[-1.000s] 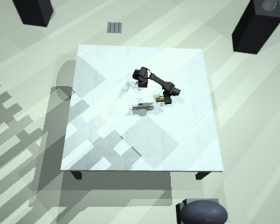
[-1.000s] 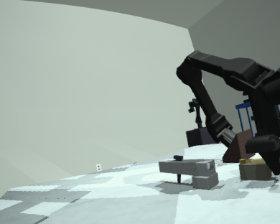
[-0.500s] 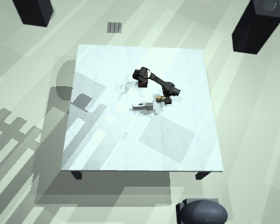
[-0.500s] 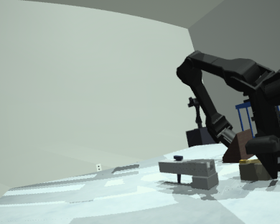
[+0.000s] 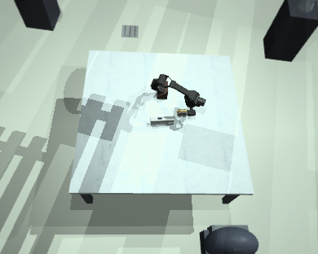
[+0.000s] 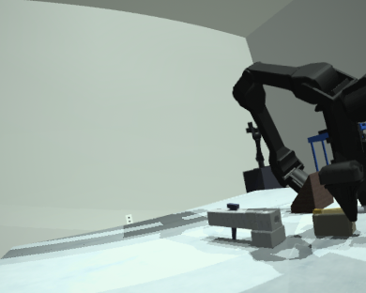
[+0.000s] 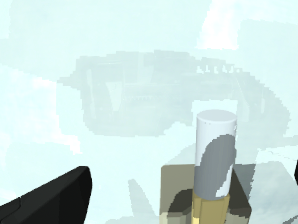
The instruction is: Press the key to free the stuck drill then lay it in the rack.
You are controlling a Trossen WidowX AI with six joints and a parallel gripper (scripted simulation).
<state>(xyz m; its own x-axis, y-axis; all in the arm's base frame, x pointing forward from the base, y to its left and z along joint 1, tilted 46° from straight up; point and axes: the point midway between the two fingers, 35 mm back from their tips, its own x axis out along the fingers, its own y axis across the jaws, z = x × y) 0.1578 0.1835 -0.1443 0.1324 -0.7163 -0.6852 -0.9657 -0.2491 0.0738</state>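
The drill is 1 cm ahead of my gripper tip, 3 cm to the right of it and 1 cm above it. Round my gripper tip: grey block: 12 cm ahead, 19 cm to the right, 1 cm above; then thin dark pin: 13 cm ahead, 22 cm to the right, 2 cm above.
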